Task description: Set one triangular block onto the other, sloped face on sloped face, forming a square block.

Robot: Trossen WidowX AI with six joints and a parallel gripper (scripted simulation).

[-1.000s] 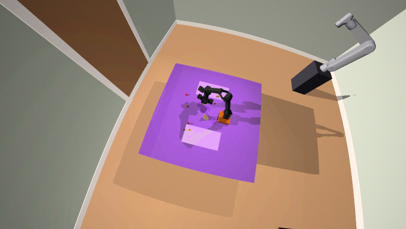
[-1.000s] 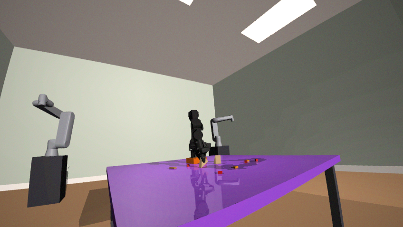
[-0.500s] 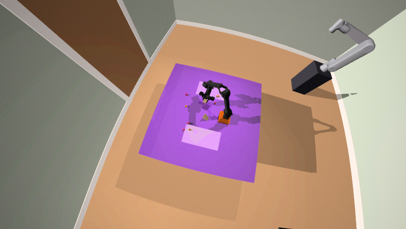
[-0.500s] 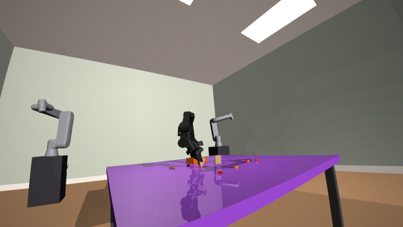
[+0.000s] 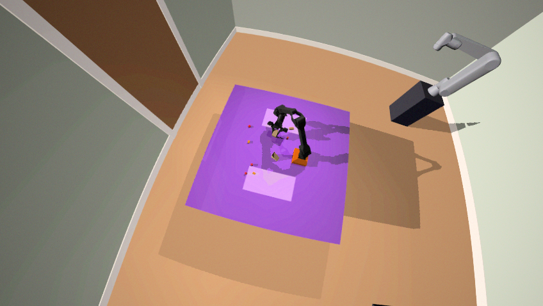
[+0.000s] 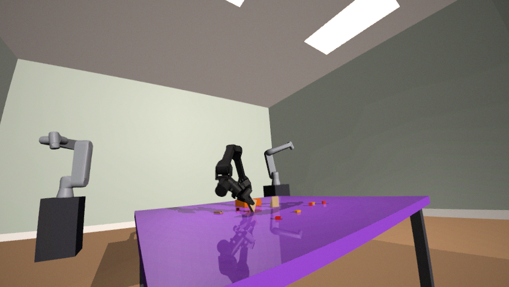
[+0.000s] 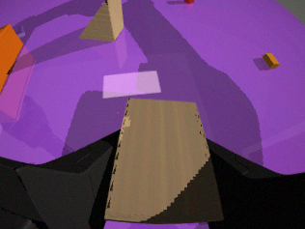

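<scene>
Now: gripper tip 10 mm below the tan triangular block.
</scene>
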